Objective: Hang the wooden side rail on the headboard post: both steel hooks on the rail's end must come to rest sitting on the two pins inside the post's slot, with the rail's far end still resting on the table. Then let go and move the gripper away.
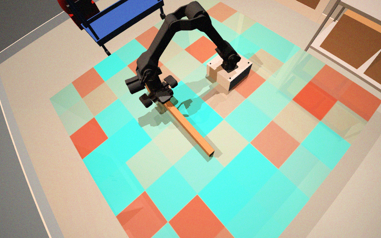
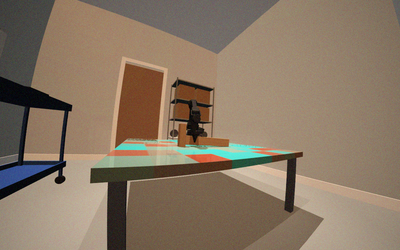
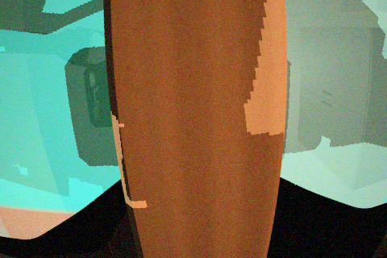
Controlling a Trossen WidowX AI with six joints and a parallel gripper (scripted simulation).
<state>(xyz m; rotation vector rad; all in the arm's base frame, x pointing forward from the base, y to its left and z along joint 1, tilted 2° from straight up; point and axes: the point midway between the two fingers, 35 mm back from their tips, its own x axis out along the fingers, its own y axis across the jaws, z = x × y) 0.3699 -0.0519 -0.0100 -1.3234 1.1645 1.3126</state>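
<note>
Right now my gripper tip is 10 mm short of the headboard post, 100 mm to the left of it and 50 mm below it.
</note>
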